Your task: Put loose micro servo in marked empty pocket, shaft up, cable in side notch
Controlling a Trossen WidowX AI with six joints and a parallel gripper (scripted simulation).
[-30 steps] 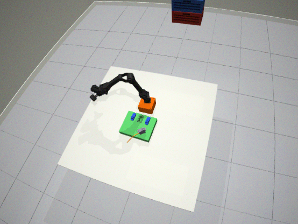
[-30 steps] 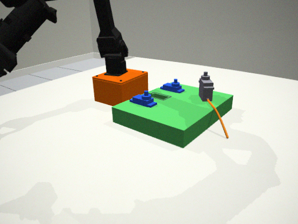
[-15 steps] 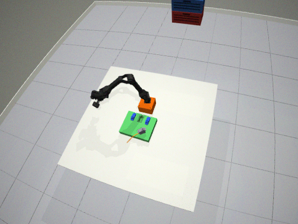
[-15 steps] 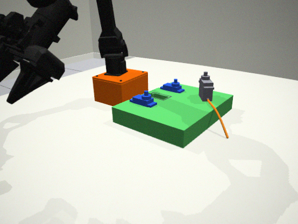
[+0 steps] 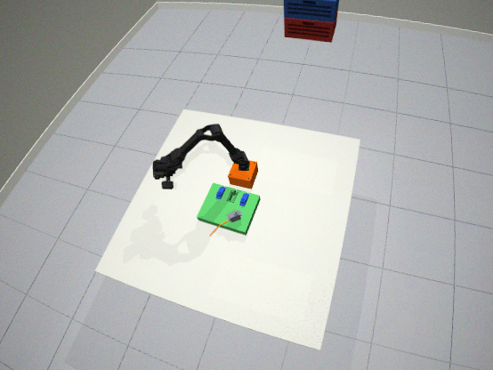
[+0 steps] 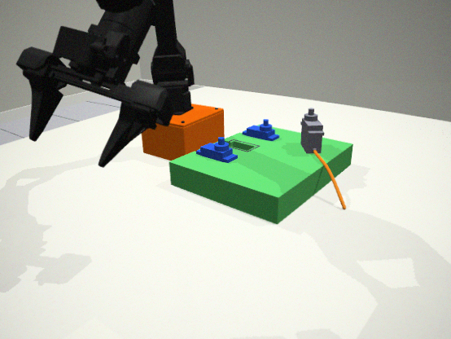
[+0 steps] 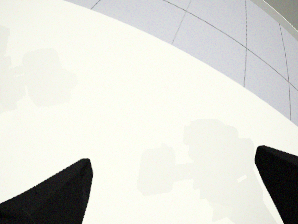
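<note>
Right now my gripper tip is 14 cm short of the green deck, 38 cm to the right of it and 15 cm above it.
</note>
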